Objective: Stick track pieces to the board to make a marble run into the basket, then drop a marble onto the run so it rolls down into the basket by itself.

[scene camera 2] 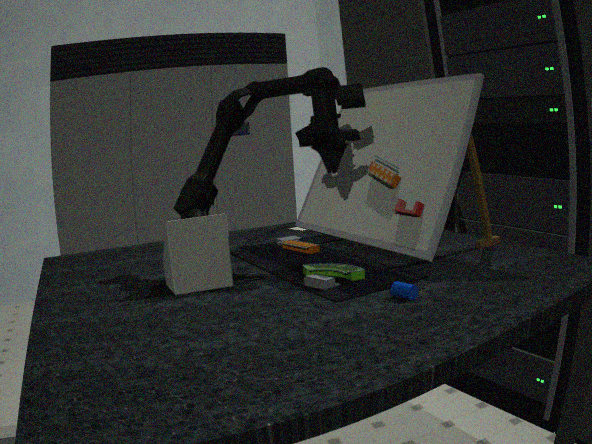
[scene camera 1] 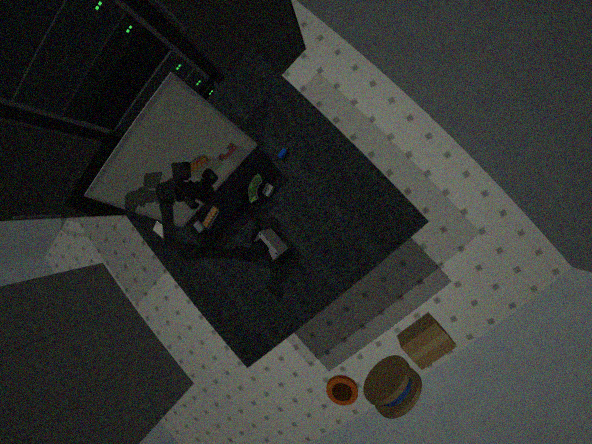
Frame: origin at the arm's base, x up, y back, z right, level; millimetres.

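Seen in the pictures: gripper, fingertip midpoint: [scene camera 2: 332,173]; arm's base, origin of the base link: [scene camera 2: 199,237] [scene camera 1: 263,245].
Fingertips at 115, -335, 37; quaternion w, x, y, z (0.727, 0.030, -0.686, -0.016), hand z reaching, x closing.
Observation:
Offsets run from my fingertips to a thing's top centre, as dx, dy, dz. "spot": to the spot under its first point. Level surfaces: height alone.
The tilted white board {spot: +194, -272, +71} [scene camera 1: 155,125] [scene camera 2: 420,125] carries an orange track piece {spot: -14, -137, +30} [scene camera 1: 200,164] [scene camera 2: 384,175], which slopes down to the right in scene camera 2, and a red U-shaped piece {spot: -76, -103, +163} [scene camera 1: 229,151] [scene camera 2: 410,208] lower right of it, apart. My gripper [scene camera 2: 333,171] points down, high above the table in front of the board, left of the orange piece. It is shut on something small that the dark fingers hide; I cannot make out what it is. Another orange track piece [scene camera 1: 210,216] [scene camera 2: 301,246] and a curved green track piece {spot: -202, +77, +104} [scene camera 1: 255,188] [scene camera 2: 334,271] lie on the dark mat {dx -224} [scene camera 2: 337,297].
Grey blocks {-202, +126, +146} [scene camera 1: 268,190] [scene camera 2: 319,282] {-203, -17, -297} [scene camera 1: 199,227] [scene camera 2: 288,239] lie beside the loose track pieces. A blue cylinder {-197, +48, +332} [scene camera 1: 282,153] [scene camera 2: 404,290] lies right of the mat. A pale box [scene camera 1: 272,243] [scene camera 2: 199,255] stands at my arm's base. A white flat thing {-224, -201, -538} [scene camera 1: 158,229] [scene camera 2: 297,229] lies near the board.

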